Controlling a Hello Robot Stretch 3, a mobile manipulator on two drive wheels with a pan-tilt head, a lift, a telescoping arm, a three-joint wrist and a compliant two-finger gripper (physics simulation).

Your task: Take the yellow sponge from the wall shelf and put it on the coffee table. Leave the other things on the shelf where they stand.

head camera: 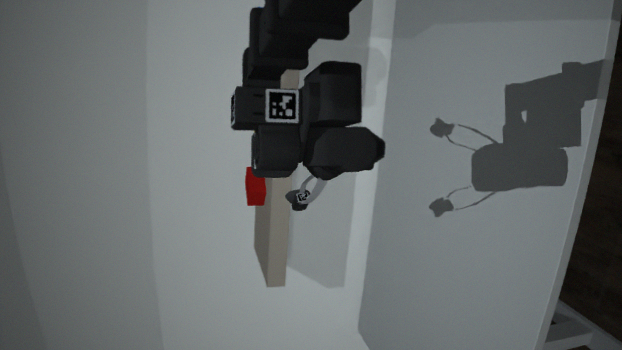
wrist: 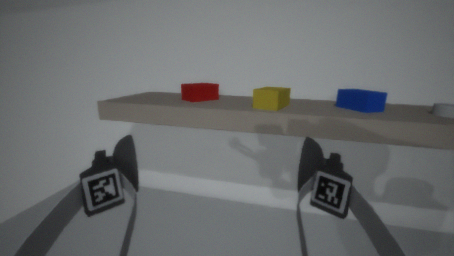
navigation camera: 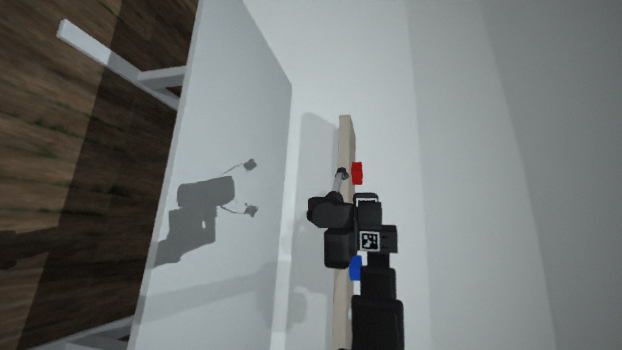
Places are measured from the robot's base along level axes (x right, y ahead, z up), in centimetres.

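Pixels of known places: gripper, fingertip midpoint: (wrist: 219, 155) (navigation camera: 343, 197).
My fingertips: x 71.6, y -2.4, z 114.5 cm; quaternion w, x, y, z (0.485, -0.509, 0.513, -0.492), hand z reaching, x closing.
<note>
Behind a point stands the place of what it marks.
The yellow sponge (wrist: 271, 98) @(x 106.9, y -14.2, z 114.3 cm) stands on the wall shelf (head camera: 278, 235) @(x 112.3, y 16.0, z 109.2 cm) (navigation camera: 344, 135) @(x 113.6, y 20.8, z 109.2 cm) (wrist: 190, 117) @(x 109.2, y 4.7, z 109.0 cm) between a red block and a blue block. It does not show in the head and navigation views, where the arm and wrist cover that part of the shelf. My gripper (wrist: 219, 155) @(x 71.5, y -2.4, z 114.5 cm) is open and empty, its fingers wide apart. In the wrist view the fingertips appear lower than the shelf, with the sponge above and slightly right of the midpoint between them. The white coffee table (head camera: 450, 270) @(x 90.4, y 23.1, z 72.0 cm) (navigation camera: 235, 100) @(x 85.4, y 32.3, z 72.0 cm) stands below the shelf, with the gripper's shadow on it.
The red block (head camera: 256, 186) @(x 118.4, y 3.5, z 114.0 cm) (navigation camera: 356, 173) @(x 118.3, y 3.5, z 113.9 cm) (wrist: 200, 92) @(x 118.7, y 3.0, z 114.0 cm) is left of the sponge in the wrist view. The blue block (navigation camera: 355, 268) @(x 105.4, y -35.8, z 114.1 cm) (wrist: 361, 100) @(x 106.6, y -35.3, z 114.2 cm) is right of it, and a whitish object (wrist: 443, 110) @(x 102.3, y -51.7, z 112.9 cm) is farther right. The wall is behind the shelf.
</note>
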